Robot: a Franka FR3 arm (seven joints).
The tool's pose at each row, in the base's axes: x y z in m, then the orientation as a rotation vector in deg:
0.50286, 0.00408, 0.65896, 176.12, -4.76, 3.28
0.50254, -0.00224, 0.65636, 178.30, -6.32, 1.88
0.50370, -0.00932, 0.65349, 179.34, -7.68, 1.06
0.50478, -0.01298, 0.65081, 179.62, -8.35, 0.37
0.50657, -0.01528, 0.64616, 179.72, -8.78, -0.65
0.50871, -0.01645, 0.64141, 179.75, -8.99, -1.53
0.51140, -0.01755, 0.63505, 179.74, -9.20, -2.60
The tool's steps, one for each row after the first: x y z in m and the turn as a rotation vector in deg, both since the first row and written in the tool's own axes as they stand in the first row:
-0.00009, 0.00615, 0.00300, 2.16, -1.02, 0.97
0.00133, 0.01295, 0.00638, 3.22, -1.60, 1.82
0.00250, 0.01636, 0.00934, 3.50, -2.07, 2.23
0.00422, 0.01825, 0.01419, 3.60, -2.73, 2.48
0.00624, 0.01899, 0.01908, 3.63, -3.29, 2.60
0.00873, 0.01953, 0.02559, 3.62, -3.98, 2.71

